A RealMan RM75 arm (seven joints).
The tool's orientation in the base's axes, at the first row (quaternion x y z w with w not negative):
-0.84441 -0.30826 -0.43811 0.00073
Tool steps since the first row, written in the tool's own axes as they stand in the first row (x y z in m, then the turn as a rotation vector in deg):
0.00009 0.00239 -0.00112 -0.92 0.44 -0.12
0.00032 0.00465 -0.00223 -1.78 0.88 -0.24
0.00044 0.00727 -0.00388 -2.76 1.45 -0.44
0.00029 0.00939 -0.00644 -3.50 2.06 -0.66
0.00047 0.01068 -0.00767 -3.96 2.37 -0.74
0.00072 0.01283 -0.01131 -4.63 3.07 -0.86
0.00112 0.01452 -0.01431 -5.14 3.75 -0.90
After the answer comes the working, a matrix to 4 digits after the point.
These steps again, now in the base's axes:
0.00046 -0.00219 0.00140 -0.25 -0.87 -0.49
0.00091 -0.00420 0.00286 -0.48 -1.70 -0.93
0.00111 -0.00671 0.00467 -0.75 -2.73 -1.38
0.00026 -0.00920 0.00671 -0.91 -3.67 -1.63
0.00010 -0.01049 0.00795 -1.00 -4.18 -1.84
-0.00137 -0.01309 0.01095 -1.01 -5.13 -2.07
-0.00254 -0.01506 0.01355 -0.90 -5.95 -2.24

The tool's axes in the first row as the columns of a matrix, in the base's axes (rounded; the answer above uses it unrounded):
0.4261 0.5212 0.7394
0.5200 -0.8099 0.2713
0.7403 0.2689 -0.6161

